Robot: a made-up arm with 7 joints. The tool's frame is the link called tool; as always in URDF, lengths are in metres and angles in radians.
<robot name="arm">
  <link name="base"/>
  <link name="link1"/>
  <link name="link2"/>
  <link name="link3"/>
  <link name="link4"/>
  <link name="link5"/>
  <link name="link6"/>
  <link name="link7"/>
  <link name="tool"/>
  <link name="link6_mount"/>
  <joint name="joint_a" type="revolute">
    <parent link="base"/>
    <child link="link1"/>
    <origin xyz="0 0 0.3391" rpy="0 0 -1.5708"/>
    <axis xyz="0 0 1"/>
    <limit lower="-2.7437" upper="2.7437" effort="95" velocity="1.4"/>
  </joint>
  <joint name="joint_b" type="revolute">
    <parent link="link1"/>
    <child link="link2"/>
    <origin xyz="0 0 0" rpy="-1.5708 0 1.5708"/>
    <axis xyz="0 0 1"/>
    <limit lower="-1.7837" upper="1.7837" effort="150" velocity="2.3"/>
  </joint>
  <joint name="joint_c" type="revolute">
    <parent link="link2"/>
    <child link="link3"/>
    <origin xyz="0 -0.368 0" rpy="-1.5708 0 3.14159"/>
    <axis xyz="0 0 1"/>
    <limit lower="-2.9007" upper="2.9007" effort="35" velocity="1.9"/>
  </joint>
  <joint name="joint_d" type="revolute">
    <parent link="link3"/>
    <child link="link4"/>
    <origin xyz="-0.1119 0 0" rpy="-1.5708 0 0"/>
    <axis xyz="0 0 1"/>
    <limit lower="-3.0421" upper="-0.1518" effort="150" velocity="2.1"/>
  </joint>
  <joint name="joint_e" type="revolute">
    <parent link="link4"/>
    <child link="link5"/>
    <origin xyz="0.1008 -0.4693 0" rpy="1.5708 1.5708 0"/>
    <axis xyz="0 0 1"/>
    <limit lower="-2.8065" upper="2.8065" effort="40" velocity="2.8"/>
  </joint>
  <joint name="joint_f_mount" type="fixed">
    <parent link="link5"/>
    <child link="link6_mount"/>
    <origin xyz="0 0 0" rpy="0 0 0"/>
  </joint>
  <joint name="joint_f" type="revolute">
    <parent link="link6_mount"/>
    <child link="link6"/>
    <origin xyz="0 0 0" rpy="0 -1.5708 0"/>
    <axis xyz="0 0 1"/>
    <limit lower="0.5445" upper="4.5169" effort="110" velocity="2.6"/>
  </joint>
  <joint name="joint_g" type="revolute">
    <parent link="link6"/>
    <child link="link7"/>
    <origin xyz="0 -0.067 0" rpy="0 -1.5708 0"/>
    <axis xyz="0 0 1"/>
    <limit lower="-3.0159" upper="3.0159" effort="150" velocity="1.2"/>
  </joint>
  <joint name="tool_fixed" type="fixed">
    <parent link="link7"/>
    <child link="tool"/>
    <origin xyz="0 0 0" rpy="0 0 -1.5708"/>
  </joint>
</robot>
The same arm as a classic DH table. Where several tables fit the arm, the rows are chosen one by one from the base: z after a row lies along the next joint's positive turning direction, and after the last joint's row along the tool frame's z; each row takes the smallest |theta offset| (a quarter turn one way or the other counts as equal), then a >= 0, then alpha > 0; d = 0 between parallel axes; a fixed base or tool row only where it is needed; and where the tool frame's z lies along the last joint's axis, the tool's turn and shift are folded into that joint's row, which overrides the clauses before.
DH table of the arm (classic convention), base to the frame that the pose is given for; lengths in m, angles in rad. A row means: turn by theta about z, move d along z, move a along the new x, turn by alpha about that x. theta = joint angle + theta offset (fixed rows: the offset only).
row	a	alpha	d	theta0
joint_a	0	-1.5708	0.3391	0
joint_b	0	1.5708	0	0
joint_c	0.1119	1.5708	0.368	0
joint_d	-0.1008	-1.5708	0	0
joint_e	0	1.5708	0.4693	0
joint_f	0.067	1.5708	0	0
joint_g	0	0	0	0
Joint limits (rad, base to tool): -2.7437..2.7437 -1.7837..1.7837 -2.9007..2.9007 -3.0421..-0.1518 -2.8065..2.8065 0.5445..4.5169 -3.0159..3.0159

